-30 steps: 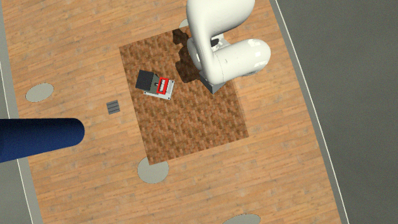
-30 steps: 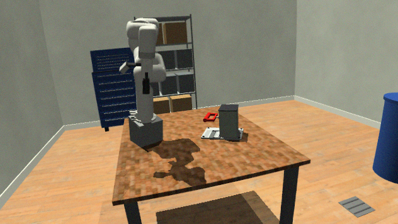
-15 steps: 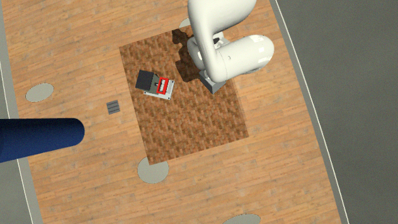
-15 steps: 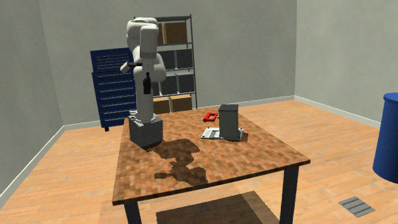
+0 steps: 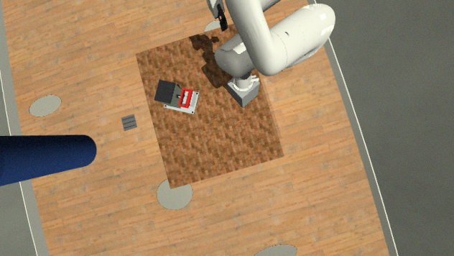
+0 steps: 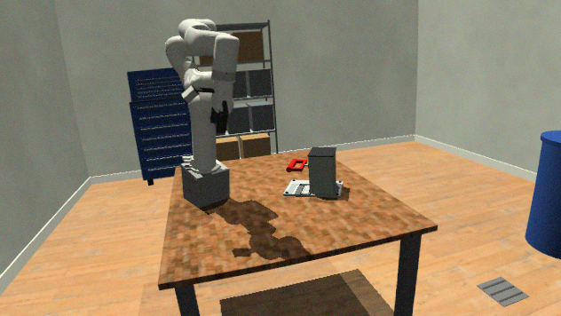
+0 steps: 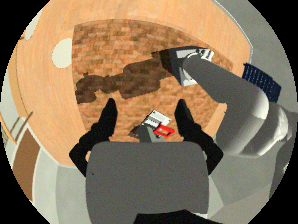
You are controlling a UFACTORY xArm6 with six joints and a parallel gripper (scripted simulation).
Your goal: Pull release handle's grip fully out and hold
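Now: the base plate 360 mm ahead of my hand, 350 mm below it and 240 mm to the left of it.
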